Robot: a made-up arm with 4 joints.
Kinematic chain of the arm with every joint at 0, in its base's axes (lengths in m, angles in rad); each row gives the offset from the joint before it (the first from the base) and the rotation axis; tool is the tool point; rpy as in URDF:
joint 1: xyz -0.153 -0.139 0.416 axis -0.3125 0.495 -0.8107
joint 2: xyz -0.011 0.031 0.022 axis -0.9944 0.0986 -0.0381
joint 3: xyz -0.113 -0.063 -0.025 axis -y
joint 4: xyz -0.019 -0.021 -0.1 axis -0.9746 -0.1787 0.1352
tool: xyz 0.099 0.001 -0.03 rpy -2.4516 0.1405 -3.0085
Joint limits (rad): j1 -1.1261..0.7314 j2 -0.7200..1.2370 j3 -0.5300..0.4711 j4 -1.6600..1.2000
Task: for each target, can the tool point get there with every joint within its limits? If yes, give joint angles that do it. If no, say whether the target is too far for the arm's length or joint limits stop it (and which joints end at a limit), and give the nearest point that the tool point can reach.
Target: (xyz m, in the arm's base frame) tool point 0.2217 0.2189 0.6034
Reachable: no: too far | nearest point -0.1021 -0.0909 0.3393 | short by 0.520 m
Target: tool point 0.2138 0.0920 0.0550
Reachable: no: too far | nearest point -0.1101 -0.1146 0.2595 | short by 0.435 m
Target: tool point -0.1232 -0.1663 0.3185
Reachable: yes | joints -0.4312 0.0921 0.3827 -0.8622
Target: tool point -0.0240 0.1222 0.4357
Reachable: no: joint limits stop it (at a limit: joint 1, joint 2, joint 3) | nearest point -0.1471 -0.0478 0.3399 | short by 0.231 m
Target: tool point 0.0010 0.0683 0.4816
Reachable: no: joint limits stop it (at a limit: joint 1, joint 3) | nearest point -0.1278 -0.0632 0.3371 | short by 0.234 m
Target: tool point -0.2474 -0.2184 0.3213
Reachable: yes | joints 0.2836 0.2905 -0.0652 -0.3808
